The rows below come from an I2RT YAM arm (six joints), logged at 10 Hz.
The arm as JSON. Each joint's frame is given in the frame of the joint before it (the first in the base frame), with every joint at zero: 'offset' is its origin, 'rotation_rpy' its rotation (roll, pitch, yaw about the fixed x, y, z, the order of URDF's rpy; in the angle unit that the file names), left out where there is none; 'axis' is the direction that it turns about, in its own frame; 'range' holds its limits. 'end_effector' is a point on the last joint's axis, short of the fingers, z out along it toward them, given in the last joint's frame.
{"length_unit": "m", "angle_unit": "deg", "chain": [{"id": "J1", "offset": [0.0, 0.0, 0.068], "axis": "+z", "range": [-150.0, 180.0]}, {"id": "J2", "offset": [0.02, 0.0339, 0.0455], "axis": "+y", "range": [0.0, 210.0]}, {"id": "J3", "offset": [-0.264, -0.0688, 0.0], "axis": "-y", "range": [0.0, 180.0]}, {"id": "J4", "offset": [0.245, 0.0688, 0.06], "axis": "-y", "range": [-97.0, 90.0]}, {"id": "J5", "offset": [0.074, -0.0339, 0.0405], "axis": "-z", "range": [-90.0, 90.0]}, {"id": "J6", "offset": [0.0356, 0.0, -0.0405], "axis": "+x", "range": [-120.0, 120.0]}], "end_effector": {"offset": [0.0, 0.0, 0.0], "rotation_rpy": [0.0, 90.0, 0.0]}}
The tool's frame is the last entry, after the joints.
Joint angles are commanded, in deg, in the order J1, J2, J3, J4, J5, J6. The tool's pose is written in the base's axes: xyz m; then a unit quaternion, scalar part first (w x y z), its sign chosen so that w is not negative. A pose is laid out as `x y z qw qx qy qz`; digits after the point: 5 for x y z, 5 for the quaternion.
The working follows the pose.
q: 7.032, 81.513, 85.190, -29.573, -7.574, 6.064
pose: 0.31702 0.04383 0.40247 0.51969 -0.04219 0.84539 0.11600
Where each joint sits with the arm in this pose, in the base's axes (m; each line is computed from the numbers above, not from the rounded line before):
J1: 0.0000 0.0000 0.0680
J2: 0.0157 0.0361 0.1135
J3: -0.0145 -0.0370 0.3746
J4: 0.2159 0.0608 0.4502
J5: 0.3036 0.0375 0.4543
J6: 0.3170 0.0438 0.4025
the tool: 0.3170 0.0438 0.4025

